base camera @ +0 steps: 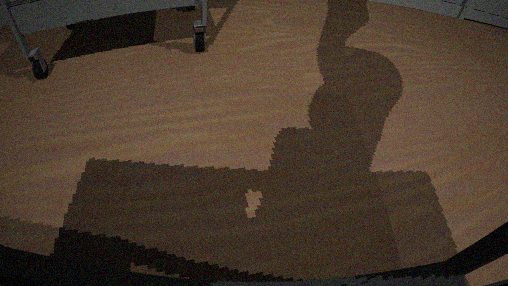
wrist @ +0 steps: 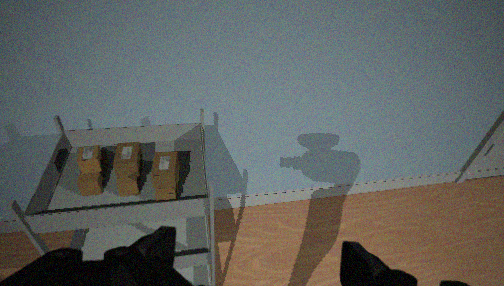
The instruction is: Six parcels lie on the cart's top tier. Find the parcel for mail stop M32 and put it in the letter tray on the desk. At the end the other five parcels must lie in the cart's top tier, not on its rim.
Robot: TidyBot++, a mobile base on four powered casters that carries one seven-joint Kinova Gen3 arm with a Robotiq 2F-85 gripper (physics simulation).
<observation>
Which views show my gripper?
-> The wrist view only.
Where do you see a cart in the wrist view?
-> At 101, 222
</observation>
